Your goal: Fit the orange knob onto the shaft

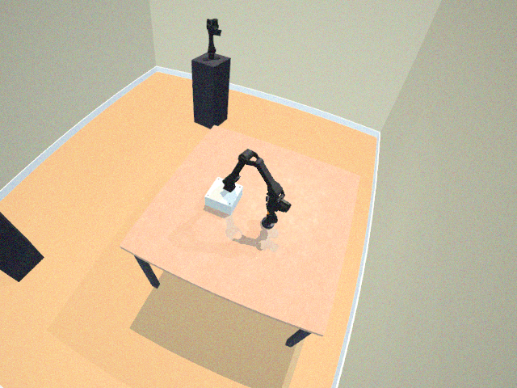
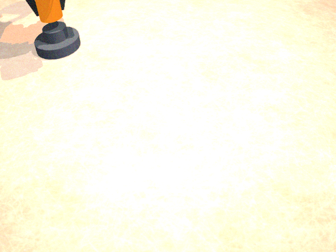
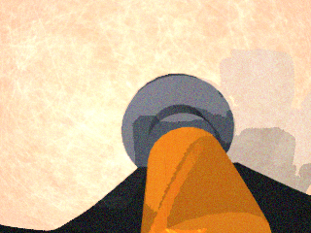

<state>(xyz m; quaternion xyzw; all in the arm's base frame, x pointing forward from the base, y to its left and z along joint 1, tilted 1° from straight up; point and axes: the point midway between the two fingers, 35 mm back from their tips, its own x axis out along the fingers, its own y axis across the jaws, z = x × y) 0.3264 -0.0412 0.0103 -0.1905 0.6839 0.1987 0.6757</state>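
My gripper tip is now 20 mm below the orange knob. Also, from my gripper tip: round pedestal 40 mm below.
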